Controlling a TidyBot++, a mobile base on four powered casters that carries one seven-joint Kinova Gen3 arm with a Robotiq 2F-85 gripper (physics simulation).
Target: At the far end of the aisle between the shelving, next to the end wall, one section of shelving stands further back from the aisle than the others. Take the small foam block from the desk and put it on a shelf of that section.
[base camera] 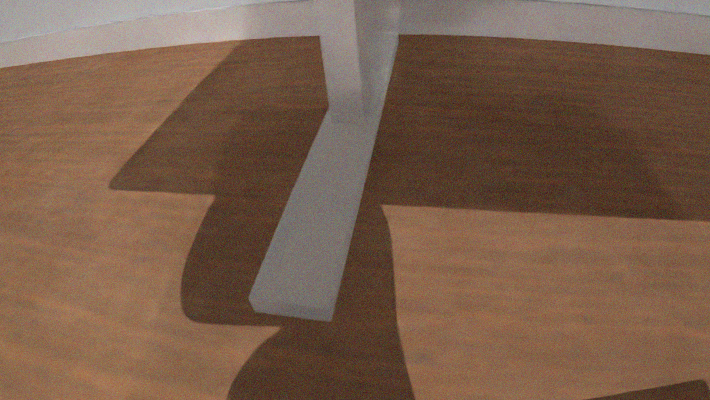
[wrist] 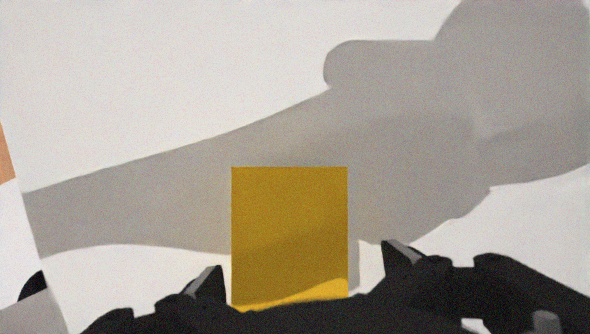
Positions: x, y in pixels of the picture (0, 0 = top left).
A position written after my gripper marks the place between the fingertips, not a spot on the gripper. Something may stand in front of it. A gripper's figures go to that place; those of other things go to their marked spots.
Labels:
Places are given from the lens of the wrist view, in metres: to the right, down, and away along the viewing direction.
my gripper [wrist: 303, 270]: 0.01, 0.06, 0.15
yellow foam block [wrist: 289, 225]: 0.00, 0.03, 0.15
white desk [wrist: 458, 131]: 0.11, -0.02, 0.20
The marked spots on the white desk and the yellow foam block are 0.14 m apart.

